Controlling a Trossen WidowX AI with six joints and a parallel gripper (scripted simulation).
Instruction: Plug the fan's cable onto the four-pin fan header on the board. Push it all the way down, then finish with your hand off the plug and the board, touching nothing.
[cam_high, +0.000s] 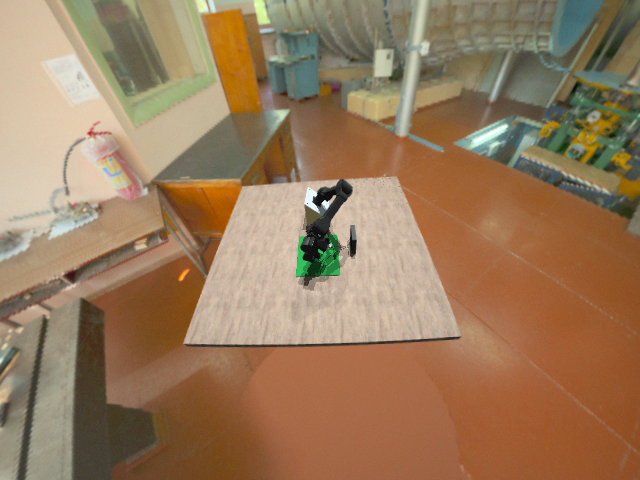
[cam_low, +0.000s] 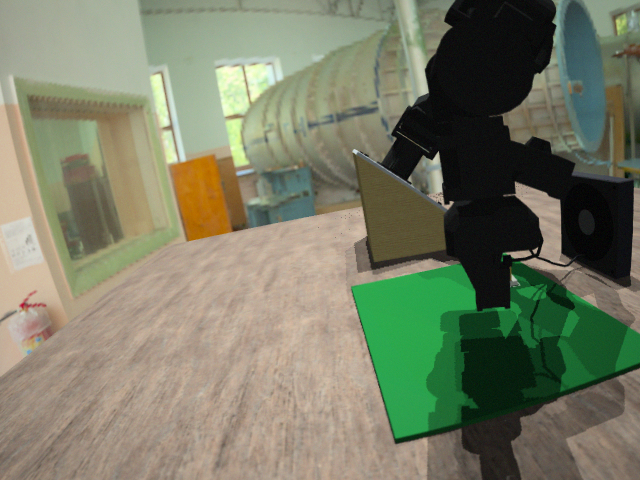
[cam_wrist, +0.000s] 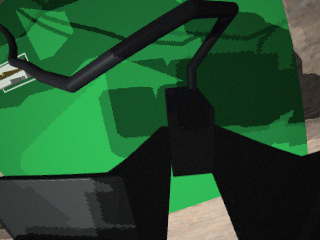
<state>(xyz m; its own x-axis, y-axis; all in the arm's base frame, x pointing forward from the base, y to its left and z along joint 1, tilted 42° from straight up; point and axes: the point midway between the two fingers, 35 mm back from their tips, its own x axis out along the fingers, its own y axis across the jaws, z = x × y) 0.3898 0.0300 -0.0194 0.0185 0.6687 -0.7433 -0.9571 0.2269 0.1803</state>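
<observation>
The fan header lies 11 cm behind my gripper tip, 8 cm to the left of it and 5 cm below it. Also, from my gripper tip: green board: 5 cm behind, 1 cm to the left, 6 cm below; then black fan: 12 cm behind, 21 cm to the left, 1 cm above; then fan plug: 1 cm to the left, 1 cm above.
</observation>
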